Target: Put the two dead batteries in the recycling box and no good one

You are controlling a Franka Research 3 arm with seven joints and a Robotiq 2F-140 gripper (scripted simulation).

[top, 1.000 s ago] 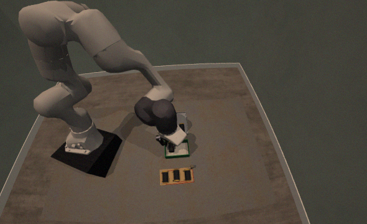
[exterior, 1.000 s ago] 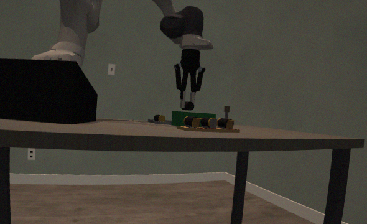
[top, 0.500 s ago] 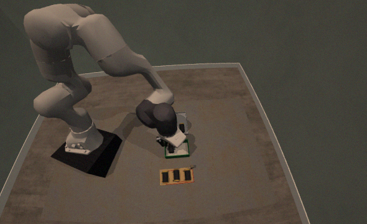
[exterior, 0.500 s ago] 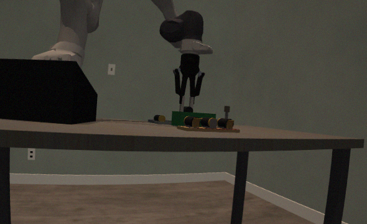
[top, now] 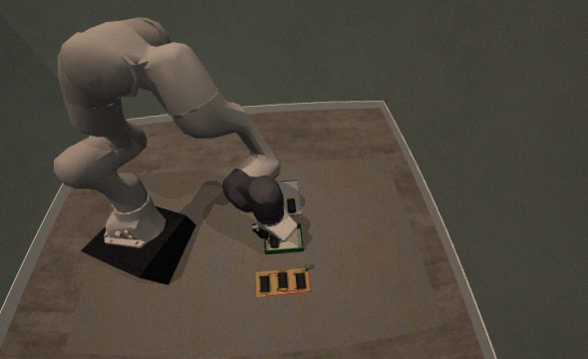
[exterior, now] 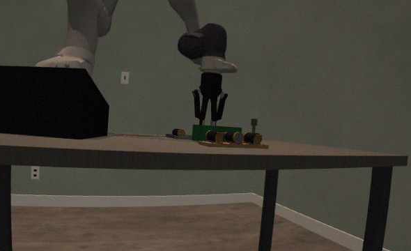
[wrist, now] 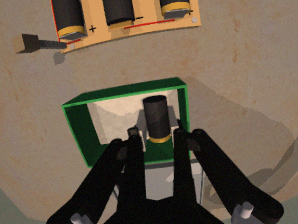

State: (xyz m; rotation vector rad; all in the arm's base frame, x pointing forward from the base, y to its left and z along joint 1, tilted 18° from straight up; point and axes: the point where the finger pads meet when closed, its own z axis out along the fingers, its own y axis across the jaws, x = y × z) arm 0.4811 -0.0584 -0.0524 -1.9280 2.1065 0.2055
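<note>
Right now my hand is 4 cm short of the green recycling box and 3 cm above it. From my hand the other things lie so: holder (2 cm ahead, 17 cm to the right, 4 cm below); then bulb (11 cm ahead, 13 cm to the right, 4 cm above); then grey tray (4 cm ahead, 19 cm to the left, 4 cm below).
</note>
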